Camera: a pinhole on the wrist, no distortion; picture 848 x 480 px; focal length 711.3 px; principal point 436.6 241.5 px. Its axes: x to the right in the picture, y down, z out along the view. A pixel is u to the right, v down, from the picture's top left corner.
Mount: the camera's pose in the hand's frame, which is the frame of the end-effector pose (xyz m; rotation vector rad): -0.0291 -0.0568 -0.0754 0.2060 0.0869 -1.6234
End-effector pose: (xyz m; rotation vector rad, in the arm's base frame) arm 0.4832 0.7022 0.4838 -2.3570 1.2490 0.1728
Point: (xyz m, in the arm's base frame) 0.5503 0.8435 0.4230
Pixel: 462 235
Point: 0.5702 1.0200 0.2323
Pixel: 435 177
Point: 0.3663 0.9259 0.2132
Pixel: 58 54
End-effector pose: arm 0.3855 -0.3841 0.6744 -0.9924 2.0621 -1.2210
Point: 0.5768 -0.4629 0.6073
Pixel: 224 254
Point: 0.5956 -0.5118 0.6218
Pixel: 308 325
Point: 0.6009 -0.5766 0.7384
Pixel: 591 429
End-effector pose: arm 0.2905 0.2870 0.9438 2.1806 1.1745 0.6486
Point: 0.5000 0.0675 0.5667
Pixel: 285 144
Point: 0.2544 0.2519 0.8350
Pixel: 426 126
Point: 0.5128 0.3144 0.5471
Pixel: 433 450
